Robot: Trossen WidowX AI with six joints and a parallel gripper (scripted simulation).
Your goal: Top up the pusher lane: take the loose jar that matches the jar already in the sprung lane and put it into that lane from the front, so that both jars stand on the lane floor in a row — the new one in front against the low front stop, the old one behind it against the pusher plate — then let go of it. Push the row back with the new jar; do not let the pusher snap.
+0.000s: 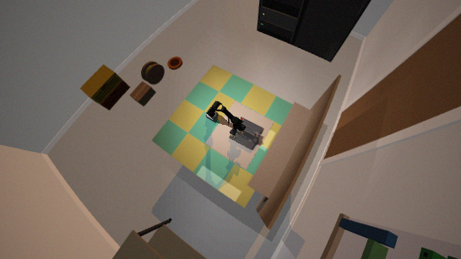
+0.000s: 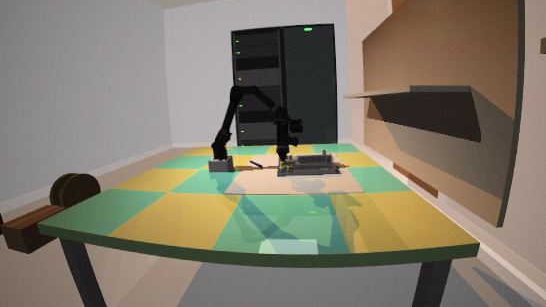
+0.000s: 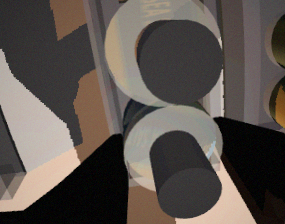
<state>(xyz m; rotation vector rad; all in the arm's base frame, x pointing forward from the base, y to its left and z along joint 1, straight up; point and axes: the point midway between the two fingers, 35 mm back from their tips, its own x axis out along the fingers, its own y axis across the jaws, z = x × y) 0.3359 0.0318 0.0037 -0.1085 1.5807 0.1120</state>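
The tan mat is 5 cm ahead of my gripper tip and 3 cm below it. The rest, counted from my gripper tip: wall shelf (50 cm ahead, 4 cm to the left, 34 cm above); rack (14 cm ahead, 4 cm to the left, 1 cm below); thin dark stick (17 cm behind, 6 cm to the left, 3 cm below).
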